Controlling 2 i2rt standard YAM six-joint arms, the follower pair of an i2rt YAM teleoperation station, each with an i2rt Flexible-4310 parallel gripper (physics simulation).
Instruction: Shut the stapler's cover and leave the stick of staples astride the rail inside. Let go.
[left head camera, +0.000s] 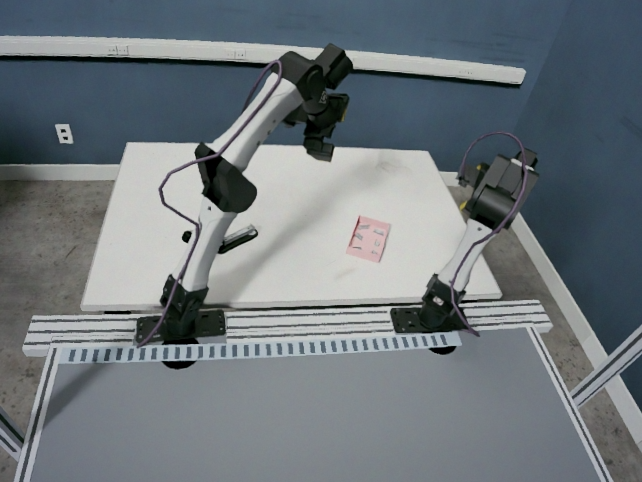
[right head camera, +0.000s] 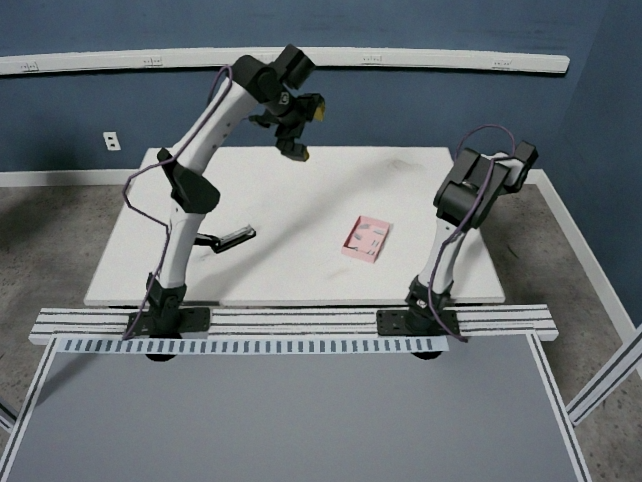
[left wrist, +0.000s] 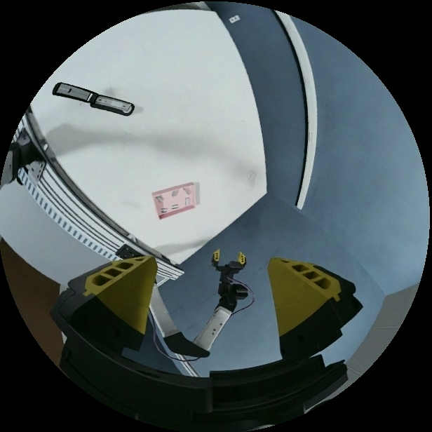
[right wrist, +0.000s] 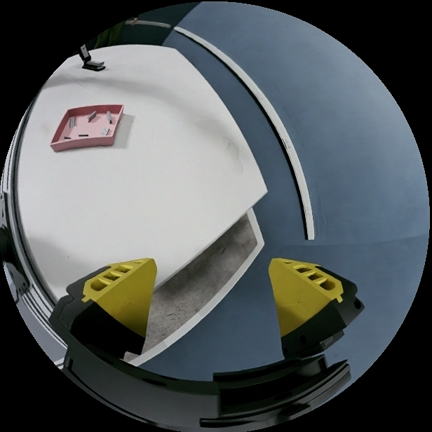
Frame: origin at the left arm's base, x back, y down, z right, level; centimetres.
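Seen in the pictures: left gripper, fingertip midpoint: (left head camera: 335, 138) (right head camera: 314, 138); right gripper, fingertip midpoint: (left head camera: 467, 191); left arm's base, origin of the base link: (left head camera: 181, 328) (right head camera: 169, 323); right arm's base, origin of the base link: (left head camera: 429, 320) (right head camera: 417, 323).
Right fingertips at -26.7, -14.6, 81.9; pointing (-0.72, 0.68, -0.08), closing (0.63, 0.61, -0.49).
Offsets run from my right fingertips to a thing's top centre, as dx, dy, dz. "pt": to the spot under its first point. Level surfaces: height alone.
The black stapler {pt +0.3, +14.2, -66.1} (left head camera: 238, 241) (right head camera: 235, 240) (left wrist: 113, 104) (right wrist: 93, 65) lies on the white table with its cover (right head camera: 205, 239) (left wrist: 73, 92) swung wide open, away from the base. In the left head view my left arm hides part of it. A light grey strip shows along the base; I cannot tell the stick of staples from the rail. My left gripper (left head camera: 337, 132) (right head camera: 313, 132) is open and empty, high above the back of the table. My right gripper (left head camera: 470, 187) (left wrist: 229, 250) (right wrist: 212, 266) is open and empty, off the table's right edge.
A pink tray {+2.9, +12.3, -29.2} (left head camera: 369, 255) (right head camera: 357, 255) (left wrist: 178, 215) (right wrist: 85, 144) with several small grey staple pieces stands to the right of the stapler on the white table {dy +15.1} (left head camera: 290, 280) (right head camera: 290, 280). The blue wall (left head camera: 394, 108) rises behind the table. My left arm rises close to the stapler.
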